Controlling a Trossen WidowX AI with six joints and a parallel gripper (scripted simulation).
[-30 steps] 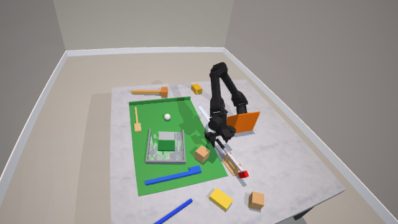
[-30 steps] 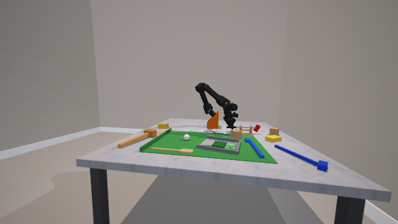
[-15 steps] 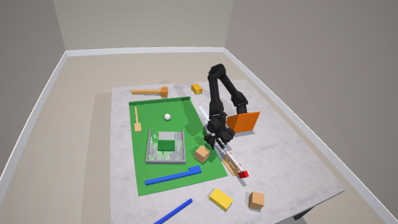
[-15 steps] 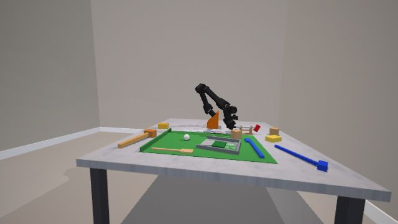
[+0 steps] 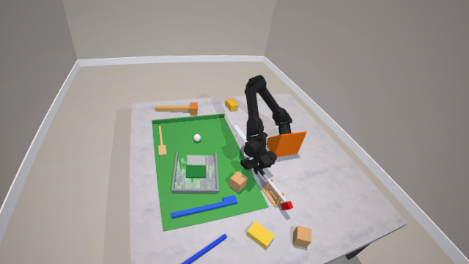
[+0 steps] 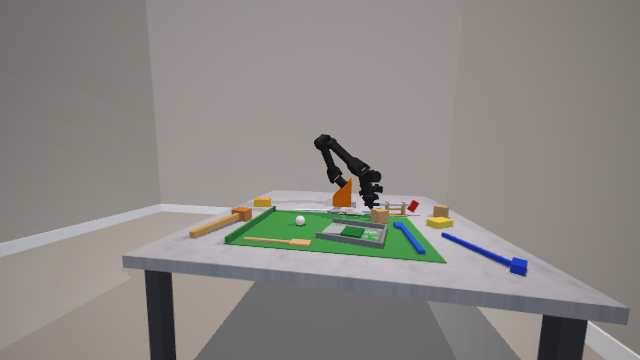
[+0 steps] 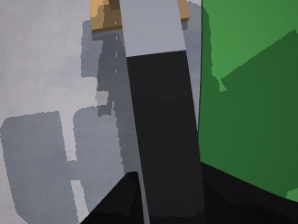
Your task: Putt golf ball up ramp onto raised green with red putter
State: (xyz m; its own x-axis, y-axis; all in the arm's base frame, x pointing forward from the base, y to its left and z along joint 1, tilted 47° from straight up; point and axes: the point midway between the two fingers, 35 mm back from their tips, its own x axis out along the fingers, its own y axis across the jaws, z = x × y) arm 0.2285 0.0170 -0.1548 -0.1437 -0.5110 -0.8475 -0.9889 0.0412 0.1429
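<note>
The red putter lies 1 cm behind my gripper tip, 11 cm to the left of it and 3 cm above it. From my gripper tip the other things lie so: wooden stand (1 cm behind, 13 cm to the left); then white golf ball (21 cm ahead, 36 cm to the right, 1 cm below); then white strip (8 cm behind, 28 cm to the right, 3 cm below).
</note>
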